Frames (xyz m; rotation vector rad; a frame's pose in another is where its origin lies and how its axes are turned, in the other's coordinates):
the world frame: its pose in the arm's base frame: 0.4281 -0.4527 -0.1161 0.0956 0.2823 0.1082
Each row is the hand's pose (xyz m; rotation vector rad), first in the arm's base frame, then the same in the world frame.
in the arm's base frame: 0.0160 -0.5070 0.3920 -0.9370 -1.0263 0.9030
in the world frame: -0.5384 0.0401 0.3735 -1.2138 -1.1663 0.7479
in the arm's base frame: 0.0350 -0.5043 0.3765 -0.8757 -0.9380 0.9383
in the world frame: -0.5157 0.0393 0.3638 -1.1501 -1.0806 0.7836
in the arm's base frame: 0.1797 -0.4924 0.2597 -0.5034 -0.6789 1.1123
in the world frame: -0.3443 0.0248 0.2922 -0.7800 -0.8358 0.9839
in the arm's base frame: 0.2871 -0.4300 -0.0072 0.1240 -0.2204 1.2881
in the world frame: -0.1616 0.0475 0.0624 -0.1510 -0.4010 1.2033
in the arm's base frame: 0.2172 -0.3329 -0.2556 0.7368 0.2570 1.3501
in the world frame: -0.1490 0.1230 -0.2024 0.4665 0.0555 1.3113
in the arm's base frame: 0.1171 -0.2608 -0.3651 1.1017 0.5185 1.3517
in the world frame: -0.2061 0.1917 -0.3411 0.8321 0.3083 1.3461
